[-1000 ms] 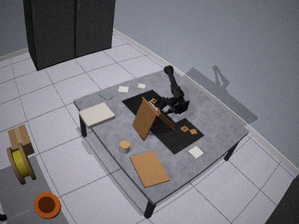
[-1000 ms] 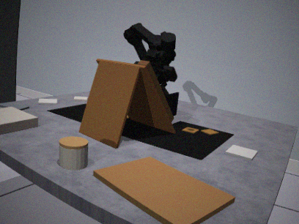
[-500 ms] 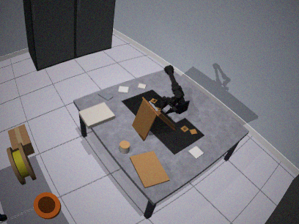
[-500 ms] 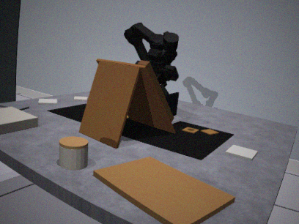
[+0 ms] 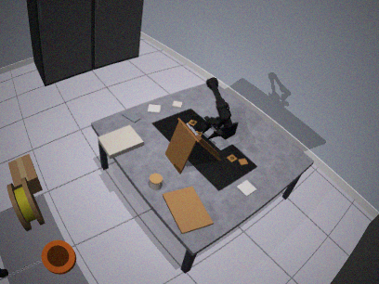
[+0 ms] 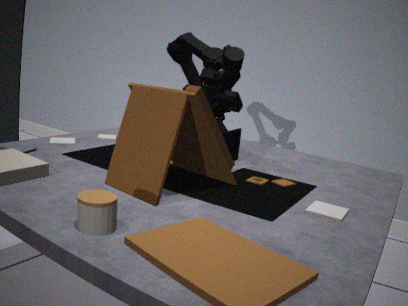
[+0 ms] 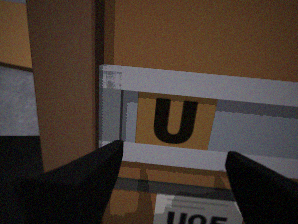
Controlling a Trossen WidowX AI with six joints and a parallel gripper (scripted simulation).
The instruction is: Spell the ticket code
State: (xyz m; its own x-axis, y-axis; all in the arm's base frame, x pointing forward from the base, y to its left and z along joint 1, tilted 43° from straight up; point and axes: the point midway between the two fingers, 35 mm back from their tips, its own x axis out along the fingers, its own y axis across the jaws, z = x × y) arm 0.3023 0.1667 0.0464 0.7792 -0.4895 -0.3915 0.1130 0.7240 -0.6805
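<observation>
Right now the white ticket is 3 cm behind my gripper tip, 3 cm to the right of it and 10 cm below it. Round my gripper tip: lidded jar 40 cm ahead, 4 cm to the left, 16 cm below; then flat orange panel 35 cm ahead, 30 cm to the left, 18 cm below; then black mat 13 cm behind, 9 cm to the right, 19 cm below.
</observation>
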